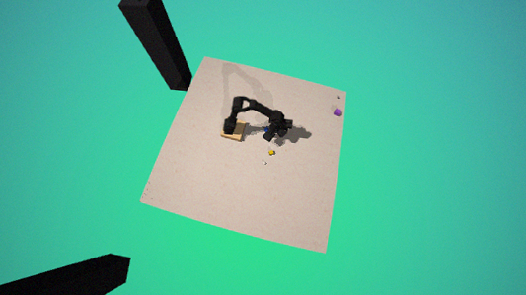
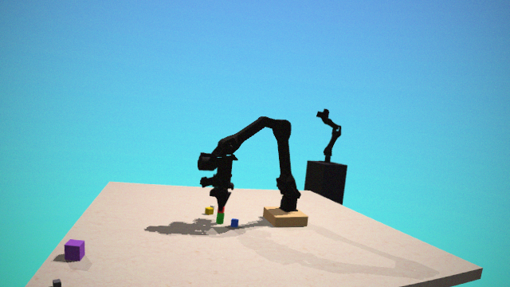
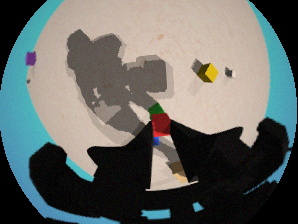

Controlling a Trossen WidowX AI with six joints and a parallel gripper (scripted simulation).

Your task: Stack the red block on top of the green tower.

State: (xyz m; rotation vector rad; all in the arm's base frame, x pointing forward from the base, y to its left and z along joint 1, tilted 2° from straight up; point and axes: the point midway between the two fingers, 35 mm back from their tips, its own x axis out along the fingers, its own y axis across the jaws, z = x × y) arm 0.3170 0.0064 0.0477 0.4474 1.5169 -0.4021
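Right now my gripper tip is right at the red block. The rest, counted from my gripper tip: small white block (4 cm behind, 21 cm to the right, 4 cm below); then yellow block (13 cm to the right, 4 cm below); then blue block (4 cm behind, 4 cm to the left, 4 cm below).
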